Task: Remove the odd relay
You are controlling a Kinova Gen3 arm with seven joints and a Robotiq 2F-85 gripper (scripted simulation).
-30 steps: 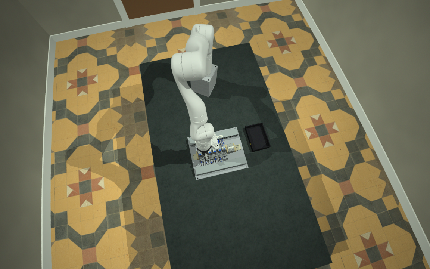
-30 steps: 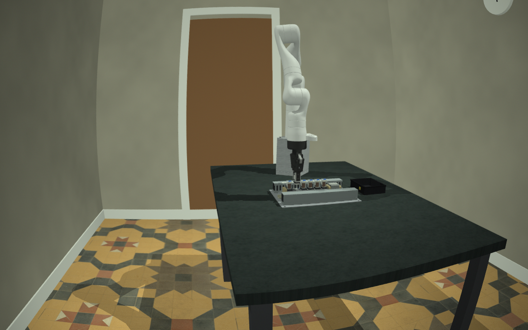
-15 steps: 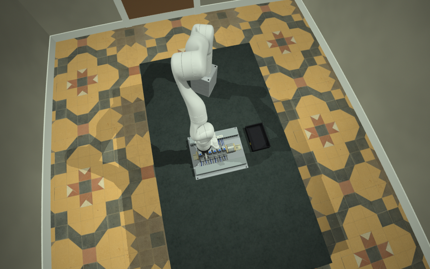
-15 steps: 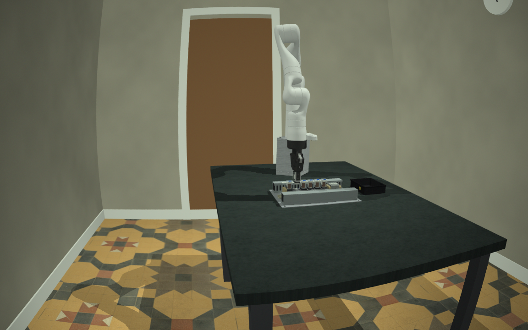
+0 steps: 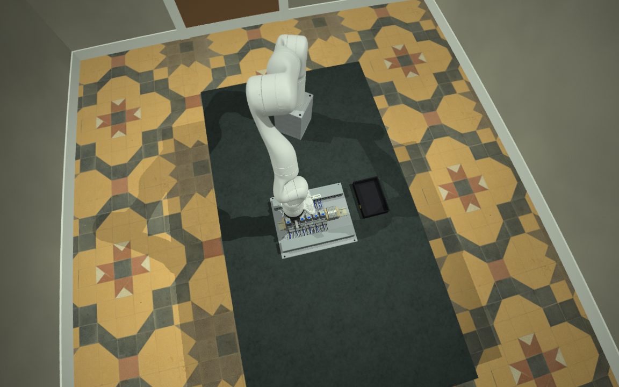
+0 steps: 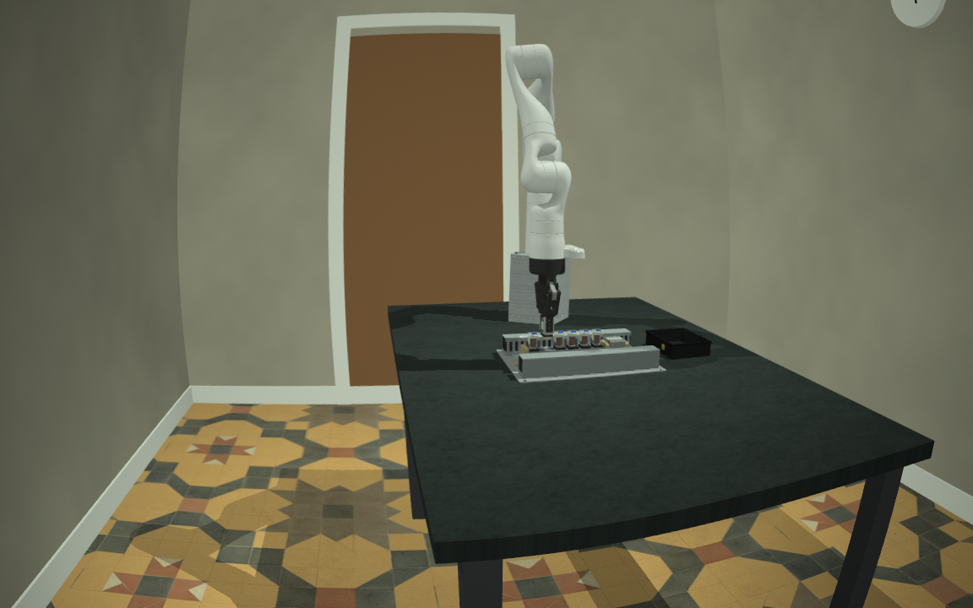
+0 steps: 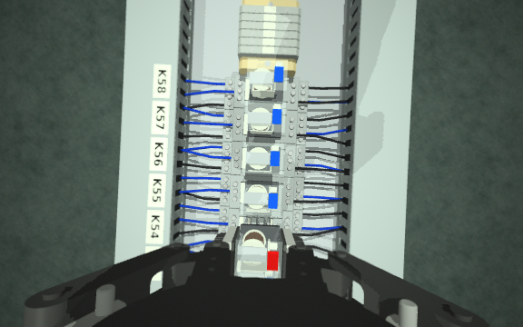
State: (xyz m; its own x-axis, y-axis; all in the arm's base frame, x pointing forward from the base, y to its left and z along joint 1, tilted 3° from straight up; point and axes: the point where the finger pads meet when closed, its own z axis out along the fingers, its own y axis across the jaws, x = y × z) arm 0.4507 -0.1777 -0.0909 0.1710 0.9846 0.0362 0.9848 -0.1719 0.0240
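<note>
Now: hand 2 cm short of the black parts tray, 34 cm to the right of it and 7 cm above it. From my hand the other things lie so: panel 1 cm ahead, 7 cm to the left, 8 cm below; then clear relay 1 cm below.
</note>
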